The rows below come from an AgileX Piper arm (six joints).
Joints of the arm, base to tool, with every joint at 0 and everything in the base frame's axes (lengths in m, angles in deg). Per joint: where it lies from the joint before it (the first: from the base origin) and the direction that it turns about. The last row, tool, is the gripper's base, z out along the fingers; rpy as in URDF.
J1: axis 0 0 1 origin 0 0 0.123
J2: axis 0 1 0 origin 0 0 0
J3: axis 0 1 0 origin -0.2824 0 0.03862
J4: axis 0.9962 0 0.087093 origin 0.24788 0 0.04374
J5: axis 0 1 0 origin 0 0 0
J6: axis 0.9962 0 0.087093 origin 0.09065 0 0.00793
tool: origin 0 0 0 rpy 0 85.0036 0
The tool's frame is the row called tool.
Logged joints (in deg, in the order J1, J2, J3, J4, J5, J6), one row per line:
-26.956 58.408 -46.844 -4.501 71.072 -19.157
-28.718 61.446 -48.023 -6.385 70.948 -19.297
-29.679 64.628 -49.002 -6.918 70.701 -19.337
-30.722 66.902 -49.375 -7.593 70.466 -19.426
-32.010 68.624 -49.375 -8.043 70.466 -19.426
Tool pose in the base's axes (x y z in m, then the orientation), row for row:
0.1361 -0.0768 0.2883 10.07 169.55 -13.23
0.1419 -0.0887 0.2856 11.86 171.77 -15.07
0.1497 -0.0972 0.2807 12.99 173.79 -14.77
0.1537 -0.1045 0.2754 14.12 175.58 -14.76
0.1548 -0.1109 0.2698 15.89 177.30 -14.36
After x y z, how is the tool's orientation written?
As a rotation vector, in degrees.
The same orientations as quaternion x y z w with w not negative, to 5 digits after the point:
0.05890 0.99171 -0.07738 0.08400
0.06849 0.99188 -0.08702 0.06247
0.07420 0.99267 -0.08436 0.04450
0.07985 0.99290 -0.08347 0.02823
0.08897 0.99271 -0.08040 0.01231

